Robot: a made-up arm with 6 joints.
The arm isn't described. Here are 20 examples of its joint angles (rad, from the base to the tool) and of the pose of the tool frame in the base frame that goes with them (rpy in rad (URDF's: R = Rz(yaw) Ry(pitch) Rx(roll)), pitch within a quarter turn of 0, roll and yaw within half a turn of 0; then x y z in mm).
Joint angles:
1: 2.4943 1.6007 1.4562 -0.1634 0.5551 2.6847
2: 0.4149 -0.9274 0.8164 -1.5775 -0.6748 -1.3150
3: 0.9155 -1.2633 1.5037 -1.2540 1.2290 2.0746
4: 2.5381 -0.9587 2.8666 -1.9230 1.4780 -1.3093
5: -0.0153 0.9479 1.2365 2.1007 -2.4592 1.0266
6: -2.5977 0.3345 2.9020 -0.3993 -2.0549 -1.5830
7: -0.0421 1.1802 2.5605 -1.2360 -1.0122 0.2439
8: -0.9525 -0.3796 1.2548 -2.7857 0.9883 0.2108
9: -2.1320 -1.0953 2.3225 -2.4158 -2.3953 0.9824
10: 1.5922 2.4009 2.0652 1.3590 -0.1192 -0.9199
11: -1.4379 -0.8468 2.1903 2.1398 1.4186 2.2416
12: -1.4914 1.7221 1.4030 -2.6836 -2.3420 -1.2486
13: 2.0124 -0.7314 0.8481 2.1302 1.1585 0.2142
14: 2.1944 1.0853 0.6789 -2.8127 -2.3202 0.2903
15: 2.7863 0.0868 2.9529 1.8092 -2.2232 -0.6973
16: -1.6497 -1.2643 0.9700 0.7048 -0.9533 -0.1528
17: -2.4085 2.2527 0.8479 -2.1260 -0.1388 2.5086
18: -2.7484 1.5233 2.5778 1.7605 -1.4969 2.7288
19: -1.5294 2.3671 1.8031 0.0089 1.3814 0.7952
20: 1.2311 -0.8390 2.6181 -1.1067 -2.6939 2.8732
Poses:
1: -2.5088 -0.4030 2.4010 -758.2 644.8 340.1
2: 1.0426 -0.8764 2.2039 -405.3 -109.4 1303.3
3: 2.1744 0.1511 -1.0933 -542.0 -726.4 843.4
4: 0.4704 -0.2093 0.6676 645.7 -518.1 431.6
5: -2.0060 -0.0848 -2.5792 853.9 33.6 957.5
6: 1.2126 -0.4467 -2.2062 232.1 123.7 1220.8
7: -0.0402 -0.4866 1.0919 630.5 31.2 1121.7
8: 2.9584 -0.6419 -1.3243 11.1 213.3 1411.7
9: 2.8892 0.2925 -1.6420 638.7 691.7 518.2
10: -0.4815 0.3583 1.4677 -40.3 858.3 -42.6
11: -0.6447 -0.5770 0.2468 13.0 868.8 704.9
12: 2.0988 -0.9780 1.0468 231.0 -961.9 205.9
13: 2.9193 -0.4169 3.0270 81.7 -414.6 1323.3
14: 0.4849 -1.1330 -1.5389 -649.2 647.2 456.3
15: 2.1847 0.3530 1.8198 465.0 -181.6 929.8
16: 0.9749 -0.9948 -2.9744 32.8 833.3 1005.6
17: 0.0705 1.3044 -1.9456 -198.9 -317.7 -472.0
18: 3.0413 -0.1577 1.8349 -573.6 -262.7 989.9
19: -0.8062 -0.8174 -1.5166 -8.6 -773.8 -183.8
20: 2.1244 -0.4824 1.6833 -352.4 -807.6 688.3
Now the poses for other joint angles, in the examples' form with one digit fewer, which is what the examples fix.
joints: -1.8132 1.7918 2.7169 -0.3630 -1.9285 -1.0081
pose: 1.378 0.938 -1.216 -189 -808 694
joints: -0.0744 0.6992 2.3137 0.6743 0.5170 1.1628
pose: 1.927 -1.019 2.438 199 -43 1321
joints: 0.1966 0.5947 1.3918 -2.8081 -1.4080 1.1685
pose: -0.804 -0.875 2.810 601 281 1226
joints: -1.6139 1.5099 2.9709 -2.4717 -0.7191 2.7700
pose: -2.655 -0.935 0.768 121 -568 1011
